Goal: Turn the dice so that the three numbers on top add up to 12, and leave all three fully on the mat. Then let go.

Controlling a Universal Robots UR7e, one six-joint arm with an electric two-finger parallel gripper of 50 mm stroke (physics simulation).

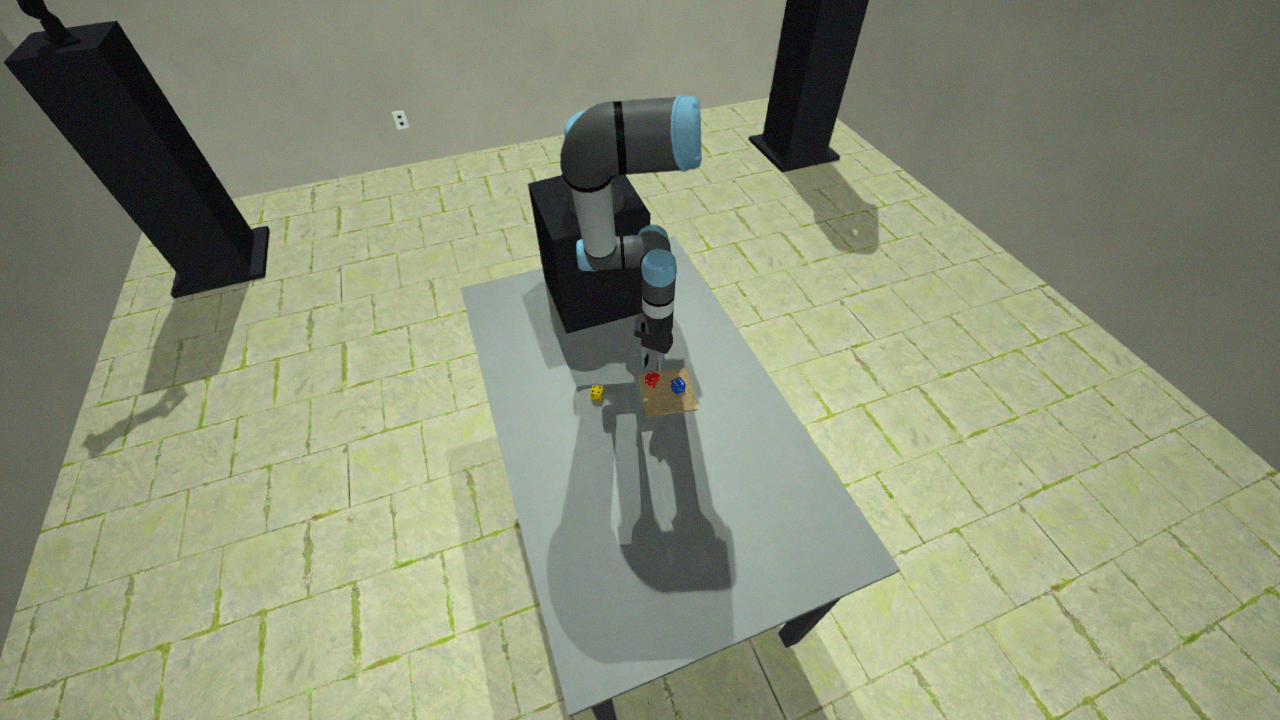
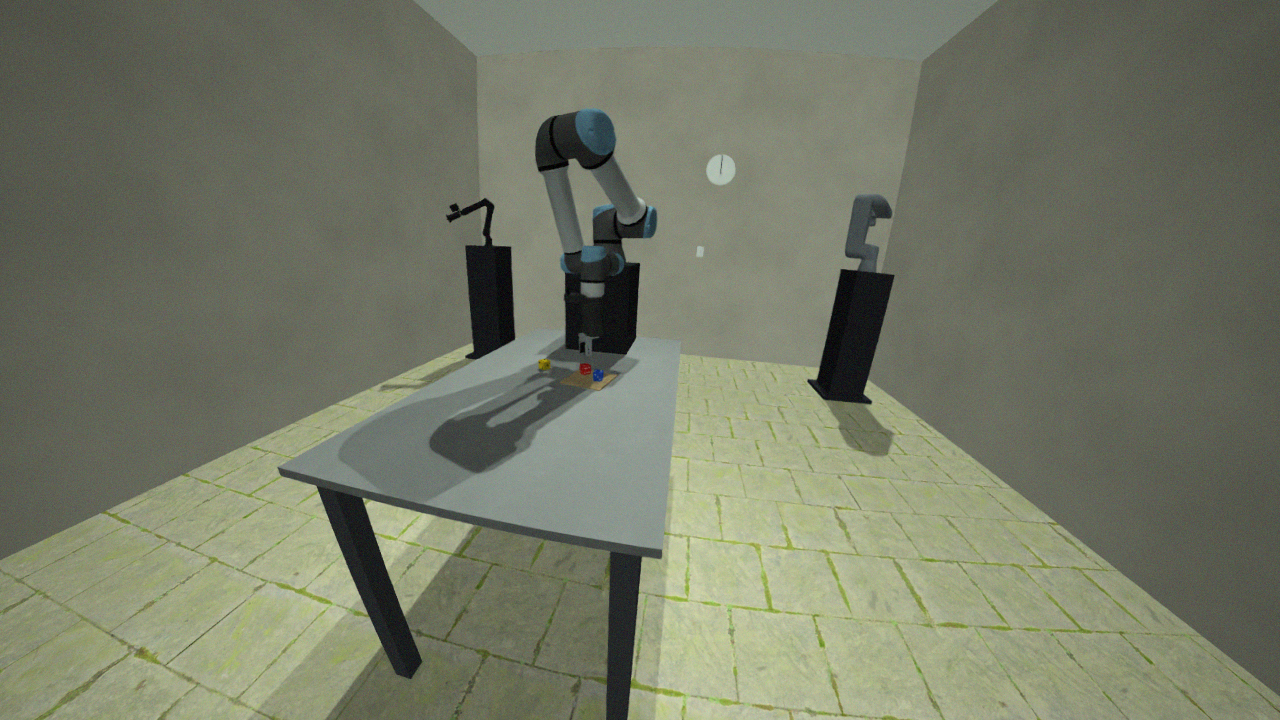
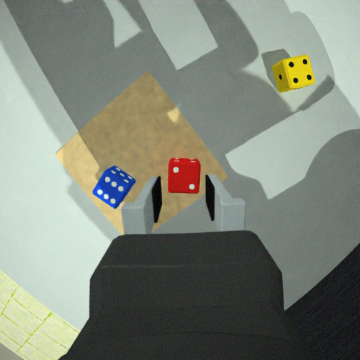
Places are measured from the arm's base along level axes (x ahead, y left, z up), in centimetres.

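Where they show: gripper, fingertip midpoint: [image 1: 652, 367] [image 2: 585, 353].
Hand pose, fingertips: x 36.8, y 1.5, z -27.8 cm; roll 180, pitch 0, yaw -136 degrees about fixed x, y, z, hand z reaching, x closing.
After its pixels a point has its place.
The tan mat [image 1: 666, 405] @[x 45.1, y 2.3, z -34.8 cm] [image 2: 579, 383] @[x 46.1, y 2.4, z -34.7 cm] [image 3: 135, 120] lies on the table. The red die [image 1: 651, 379] @[x 37.7, y 0.9, z -31.8 cm] [image 2: 585, 368] @[x 38.3, y 2.0, z -32.5 cm] [image 3: 184, 176] sits on it close to one edge, two pips on top. The blue die [image 1: 678, 385] @[x 42.2, y 6.8, z -31.8 cm] [image 2: 597, 375] @[x 42.8, y 7.3, z -32.7 cm] [image 3: 114, 187] sits on the mat near another edge, two rows of three pips on top. The yellow die [image 1: 597, 393] @[x 36.6, y -13.9, z -32.1 cm] [image 2: 544, 365] @[x 37.0, y -13.1, z -33.4 cm] [image 3: 295, 73] lies on the table off the mat, two rows of two pips on top. My gripper [image 1: 651, 362] @[x 36.8, y 1.5, z -27.8 cm] [image 2: 586, 347] @[x 36.8, y 1.5, z -27.8 cm] [image 3: 183, 189] is open and empty above the red die, with a gap on each side.
The grey table [image 1: 760, 501] @[x 78.0, y 12.1, z -35.1 cm] [image 2: 537, 483] @[x 93.0, y 8.8, z -35.2 cm] carries the mat and dice. The black robot base [image 1: 595, 291] @[x 10.5, y -5.2, z -21.4 cm] [image 2: 622, 313] @[x 10.5, y 8.9, z -18.2 cm] stands at its far end. Dark pedestals [image 1: 143, 152] [image 2: 854, 335] stand on the floor away from the table. Arm shadows fall across the table and part of the mat.
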